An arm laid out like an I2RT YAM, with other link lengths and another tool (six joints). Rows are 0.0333 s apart.
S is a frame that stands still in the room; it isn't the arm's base.
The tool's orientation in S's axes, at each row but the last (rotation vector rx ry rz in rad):
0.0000 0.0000 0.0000
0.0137 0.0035 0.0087
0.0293 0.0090 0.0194
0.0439 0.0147 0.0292
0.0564 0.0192 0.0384
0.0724 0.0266 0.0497
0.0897 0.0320 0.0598
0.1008 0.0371 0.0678
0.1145 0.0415 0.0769
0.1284 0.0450 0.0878
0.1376 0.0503 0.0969
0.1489 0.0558 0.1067
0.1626 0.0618 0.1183
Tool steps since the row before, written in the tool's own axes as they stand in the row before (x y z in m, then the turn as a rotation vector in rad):
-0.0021 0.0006 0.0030 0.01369 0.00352 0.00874
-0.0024 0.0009 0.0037 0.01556 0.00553 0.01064
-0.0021 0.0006 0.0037 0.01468 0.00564 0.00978
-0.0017 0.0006 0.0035 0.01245 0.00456 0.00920
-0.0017 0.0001 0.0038 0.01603 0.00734 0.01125
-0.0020 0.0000 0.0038 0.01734 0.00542 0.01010
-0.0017 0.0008 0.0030 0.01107 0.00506 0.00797
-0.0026 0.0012 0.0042 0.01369 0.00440 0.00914
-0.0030 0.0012 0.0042 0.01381 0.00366 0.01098
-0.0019 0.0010 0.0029 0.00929 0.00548 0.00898
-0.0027 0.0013 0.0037 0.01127 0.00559 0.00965
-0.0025 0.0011 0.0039 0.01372 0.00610 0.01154
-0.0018 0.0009 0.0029 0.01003 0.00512 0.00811
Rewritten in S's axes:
-0.0021 0.0006 0.0030 0.01369 0.00352 0.00874
-0.0024 0.0008 0.0037 0.01555 0.00552 0.01066
-0.0021 0.0005 0.0037 0.01466 0.00564 0.00981
-0.0017 0.0004 0.0035 0.01245 0.00452 0.00922
-0.0016 -0.0002 0.0038 0.01597 0.00732 0.01136
-0.0019 -0.0004 0.0038 0.01734 0.00555 0.01004
-0.0016 0.0004 0.0031 0.01103 0.00500 0.00807
-0.0025 0.0006 0.0044 0.01373 0.00441 0.00908
-0.0029 0.0005 0.0044 0.01399 0.00348 0.01081
-0.0018 0.0005 0.0031 0.00923 0.00512 0.00924
-0.0026 0.0005 0.0040 0.01123 0.00534 0.00984
-0.0023 0.0002 0.0041 0.01373 0.00584 0.01166
-0.0017 0.0002 0.0031 0.00994 0.00497 0.00831

